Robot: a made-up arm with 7 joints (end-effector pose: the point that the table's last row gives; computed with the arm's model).
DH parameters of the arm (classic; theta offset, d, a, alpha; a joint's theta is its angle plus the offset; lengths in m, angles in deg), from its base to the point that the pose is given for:
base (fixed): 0 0.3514 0.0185 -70
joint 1: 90 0.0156 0.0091 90
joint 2: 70 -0.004 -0.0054 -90
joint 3: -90 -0.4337 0.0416 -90
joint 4: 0 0.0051 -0.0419 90
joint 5: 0 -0.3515 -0.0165 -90
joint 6: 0 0.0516 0.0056 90
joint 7: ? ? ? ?
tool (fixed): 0 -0.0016 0 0
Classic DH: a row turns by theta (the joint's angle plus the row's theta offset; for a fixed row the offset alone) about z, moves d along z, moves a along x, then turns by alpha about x.
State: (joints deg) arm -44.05 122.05 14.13 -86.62 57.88 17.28 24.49
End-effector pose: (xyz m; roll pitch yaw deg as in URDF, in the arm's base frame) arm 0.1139 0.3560 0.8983 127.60 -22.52 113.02
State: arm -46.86 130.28 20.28 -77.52 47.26 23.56 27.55
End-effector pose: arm -0.0184 0.3247 0.9529 117.14 -13.21 130.47
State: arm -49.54 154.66 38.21 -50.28 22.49 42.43 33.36
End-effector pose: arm -0.3456 0.1621 0.9755 109.40 28.44 154.88
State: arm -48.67 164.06 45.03 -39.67 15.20 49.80 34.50
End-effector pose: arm -0.4280 0.0842 0.9559 110.86 43.24 157.61
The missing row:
joint 7: 90 0.0264 0.0017 -90
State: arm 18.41 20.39 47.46 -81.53 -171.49 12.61 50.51
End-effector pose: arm 0.1158 0.4301 -0.1069 8.93 -31.51 -44.97
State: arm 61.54 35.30 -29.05 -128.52 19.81 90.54 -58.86
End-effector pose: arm -0.0715 0.1066 -0.0648 -88.62 37.42 11.27
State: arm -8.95 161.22 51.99 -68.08 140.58 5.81 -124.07
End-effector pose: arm 0.1428 -0.0032 1.0301 39.41 -19.86 -154.84
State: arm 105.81 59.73 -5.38 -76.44 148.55 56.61 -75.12
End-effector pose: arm -0.5649 0.3839 0.2812 -65.92 15.74 140.36
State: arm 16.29 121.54 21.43 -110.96 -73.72 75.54 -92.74
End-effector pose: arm 0.3913 0.2360 0.5262 106.04 21.05 -17.00
